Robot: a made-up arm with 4 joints.
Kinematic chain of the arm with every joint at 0, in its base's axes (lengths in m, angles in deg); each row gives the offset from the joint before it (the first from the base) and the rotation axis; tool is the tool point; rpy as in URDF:
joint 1: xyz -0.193 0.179 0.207 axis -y
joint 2: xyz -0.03 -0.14 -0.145 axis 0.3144 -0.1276 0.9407
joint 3: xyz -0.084 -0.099 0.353 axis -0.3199 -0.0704 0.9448
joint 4: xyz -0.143 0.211 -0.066 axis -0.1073 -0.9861 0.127
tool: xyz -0.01 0.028 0.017 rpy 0 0 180
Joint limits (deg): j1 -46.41..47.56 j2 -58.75..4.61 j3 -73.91..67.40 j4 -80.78..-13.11
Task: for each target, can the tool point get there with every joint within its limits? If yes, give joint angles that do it. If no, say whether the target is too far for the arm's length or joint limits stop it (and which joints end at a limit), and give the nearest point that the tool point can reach.
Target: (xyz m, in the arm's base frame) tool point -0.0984 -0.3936 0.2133
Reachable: no: joint limits stop it (at a limit: joint 1, joint 2, joint 3, joint 4) | nearest point -0.3703 -0.1213 0.5196 | short by 0.492 m
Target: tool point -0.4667 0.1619 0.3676
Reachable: yes | joints -5.84 -7.53 19.52 -68.66
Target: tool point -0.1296 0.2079 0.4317
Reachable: yes | joints 14.11 -34.07 -54.99 -66.69
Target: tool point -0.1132 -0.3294 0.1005
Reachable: no: joint limits stop it (at a limit: joint 1, joint 2, joint 3, joint 4) | nearest point -0.4925 -0.1213 0.0085 | short by 0.442 m
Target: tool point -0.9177 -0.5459 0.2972
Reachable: no: too far | nearest point -0.5657 -0.1424 0.2534 | short by 0.537 m
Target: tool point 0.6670 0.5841 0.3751
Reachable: no: too far | nearest point 0.0621 0.2116 0.2569 | short by 0.720 m
